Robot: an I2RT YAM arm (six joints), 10 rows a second.
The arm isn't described. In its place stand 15 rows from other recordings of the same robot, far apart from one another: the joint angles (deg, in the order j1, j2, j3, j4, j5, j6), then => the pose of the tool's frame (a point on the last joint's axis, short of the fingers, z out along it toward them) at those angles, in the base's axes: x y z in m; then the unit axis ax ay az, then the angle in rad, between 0 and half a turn.
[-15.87 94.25 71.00 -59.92 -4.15 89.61] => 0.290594 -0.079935 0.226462 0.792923 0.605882 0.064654 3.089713
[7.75 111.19 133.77 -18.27 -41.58 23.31] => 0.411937 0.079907 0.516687 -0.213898 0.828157 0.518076 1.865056
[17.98 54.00 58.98 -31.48 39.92 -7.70] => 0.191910 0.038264 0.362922 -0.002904 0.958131 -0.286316 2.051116
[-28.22 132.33 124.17 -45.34 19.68 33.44] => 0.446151 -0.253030 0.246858 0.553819 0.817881 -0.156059 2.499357
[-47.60 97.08 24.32 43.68 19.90 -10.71] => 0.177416 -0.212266 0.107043 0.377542 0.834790 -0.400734 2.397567
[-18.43 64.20 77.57 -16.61 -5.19 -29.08] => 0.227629 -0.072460 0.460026 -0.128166 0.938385 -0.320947 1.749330
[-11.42 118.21 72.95 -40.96 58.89 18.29] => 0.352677 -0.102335 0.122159 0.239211 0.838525 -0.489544 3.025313
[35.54 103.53 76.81 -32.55 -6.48 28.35] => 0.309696 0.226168 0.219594 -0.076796 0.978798 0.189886 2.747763
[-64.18 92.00 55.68 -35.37 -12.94 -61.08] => 0.136228 -0.263248 0.177380 0.008742 0.995850 -0.090592 2.796940
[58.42 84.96 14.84 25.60 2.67 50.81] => 0.113828 0.182004 0.089665 -0.053789 0.948613 0.311832 2.654191
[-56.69 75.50 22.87 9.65 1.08 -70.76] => 0.126004 -0.192972 0.136087 -0.110154 0.923768 -0.366769 2.802304
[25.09 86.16 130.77 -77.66 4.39 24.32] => 0.206172 0.093526 0.531965 0.013814 0.981996 0.188393 2.215021
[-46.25 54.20 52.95 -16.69 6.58 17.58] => 0.146329 -0.158756 0.348577 0.548641 0.804000 -0.229296 1.958936
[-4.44 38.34 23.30 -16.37 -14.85 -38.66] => 0.157867 -0.003106 0.215138 -0.361826 0.928422 -0.084345 2.111252
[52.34 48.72 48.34 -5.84 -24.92 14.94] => 0.108413 0.165025 0.358754 -0.414668 0.720836 0.555379 2.199507
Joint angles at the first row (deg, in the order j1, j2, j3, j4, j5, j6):
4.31 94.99 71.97 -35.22 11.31 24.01
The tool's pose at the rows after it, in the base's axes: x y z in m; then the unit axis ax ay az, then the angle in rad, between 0 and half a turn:
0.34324 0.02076 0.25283 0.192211 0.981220 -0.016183 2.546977
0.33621 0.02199 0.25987 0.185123 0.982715 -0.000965 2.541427
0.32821 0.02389 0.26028 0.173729 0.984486 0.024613 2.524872
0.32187 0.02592 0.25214 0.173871 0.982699 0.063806 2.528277
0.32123 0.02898 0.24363 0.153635 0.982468 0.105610 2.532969
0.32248 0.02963 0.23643 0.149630 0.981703 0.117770 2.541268
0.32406 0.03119 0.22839 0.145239 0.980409 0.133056 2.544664
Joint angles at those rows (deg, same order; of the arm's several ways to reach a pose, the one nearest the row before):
4.52 93.21 72.04 -36.13 10.32 23.65
4.66 91.28 71.51 -36.82 8.68 23.38
4.81 89.04 69.01 -34.97 6.01 22.93
4.83 87.65 65.62 -32.15 2.03 24.24
4.83 87.60 63.36 -29.00 -2.92 23.58
4.76 88.24 62.32 -27.43 -4.44 23.56
4.83 88.96 61.06 -25.16 -6.13 23.73

